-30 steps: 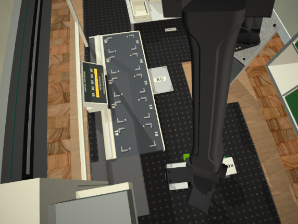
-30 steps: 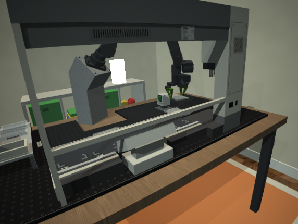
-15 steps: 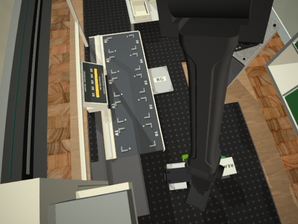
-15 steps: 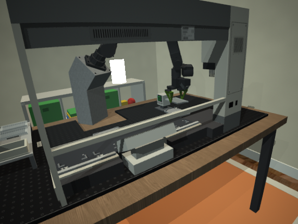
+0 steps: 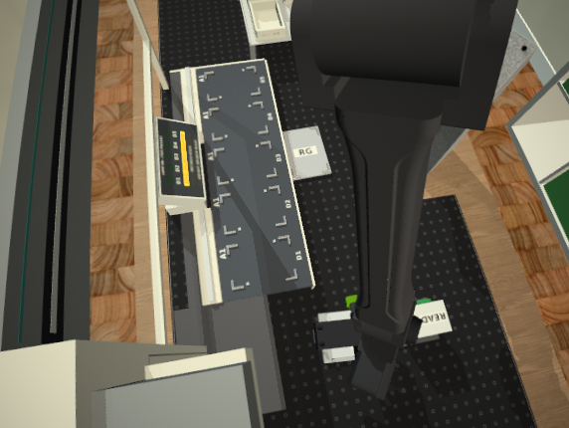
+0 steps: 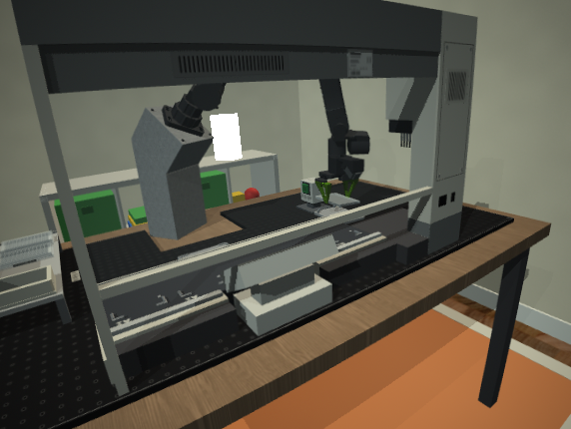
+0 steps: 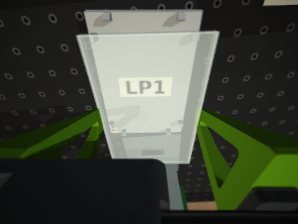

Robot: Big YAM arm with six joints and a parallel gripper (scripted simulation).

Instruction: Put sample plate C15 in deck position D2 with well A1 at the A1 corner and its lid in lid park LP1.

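Now: hand 6 cm above the lid park LP1. From my hand the other things lie so: green-lit key: 12 cm behind, 6 cm to the right, 2 cm above; clear plate lid: right at my hand; regrip nest RG: 44 cm to the right, 11 cm ahead, 6 cm below.
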